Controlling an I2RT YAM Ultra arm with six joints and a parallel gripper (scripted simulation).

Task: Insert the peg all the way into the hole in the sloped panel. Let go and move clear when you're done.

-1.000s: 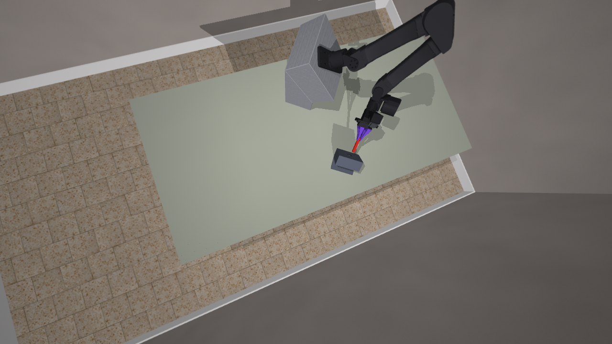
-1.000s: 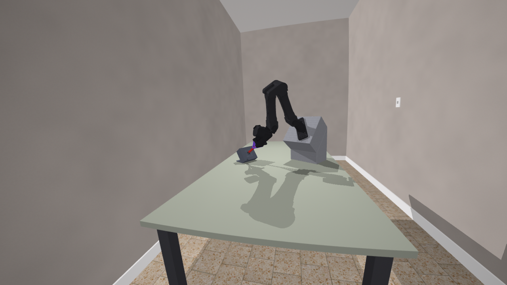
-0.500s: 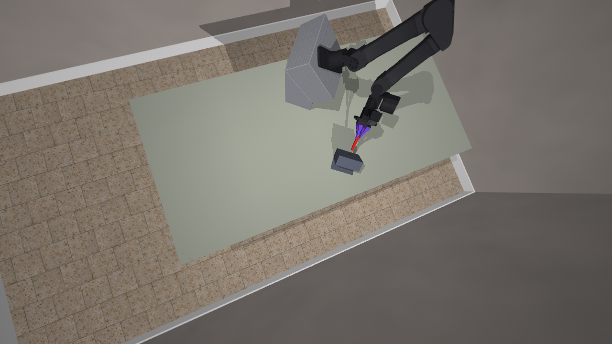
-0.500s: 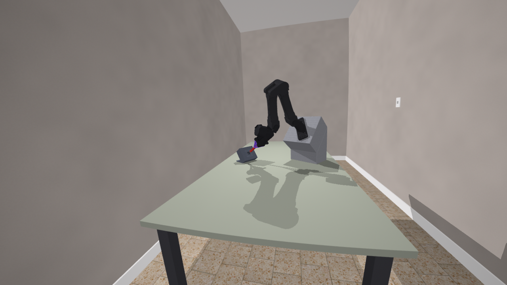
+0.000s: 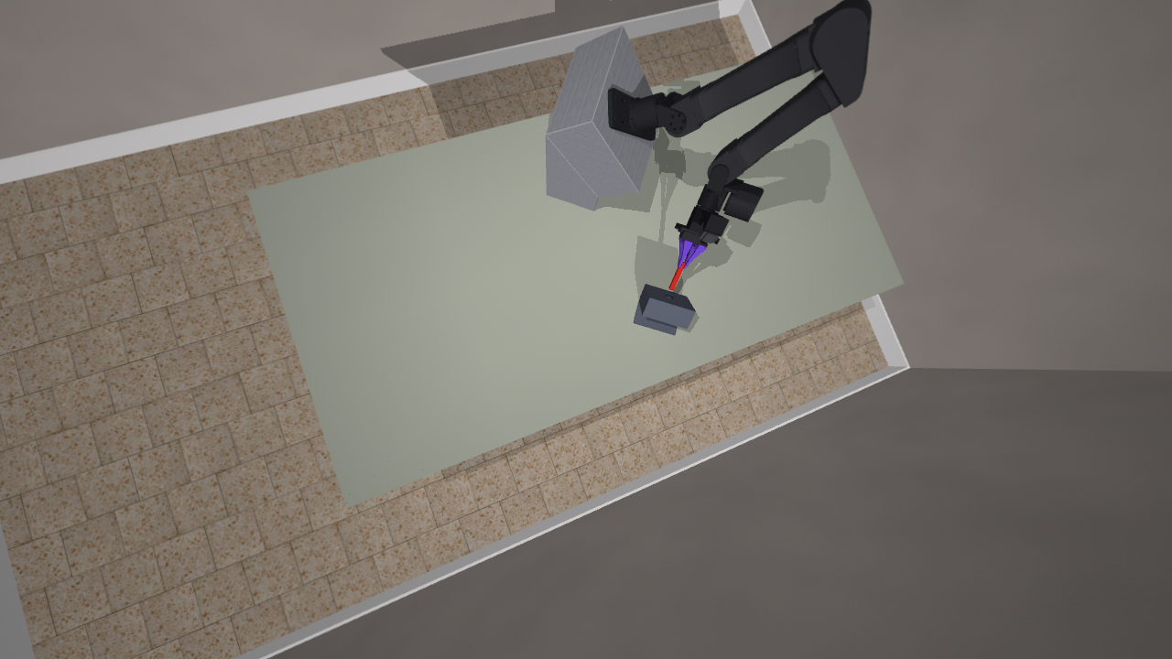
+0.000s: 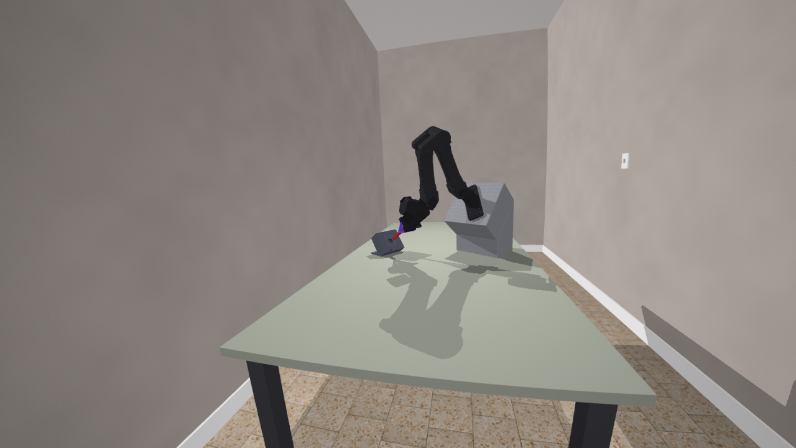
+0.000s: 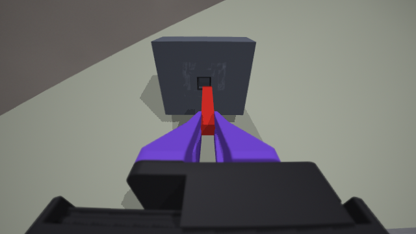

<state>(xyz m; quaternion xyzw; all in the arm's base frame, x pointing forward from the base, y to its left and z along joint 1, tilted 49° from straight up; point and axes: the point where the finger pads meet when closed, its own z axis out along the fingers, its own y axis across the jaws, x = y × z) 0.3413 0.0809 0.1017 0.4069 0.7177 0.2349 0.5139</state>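
Right now the red peg is 20 mm below my hand, 20 mm ahead of it and 10 mm to the right of it.
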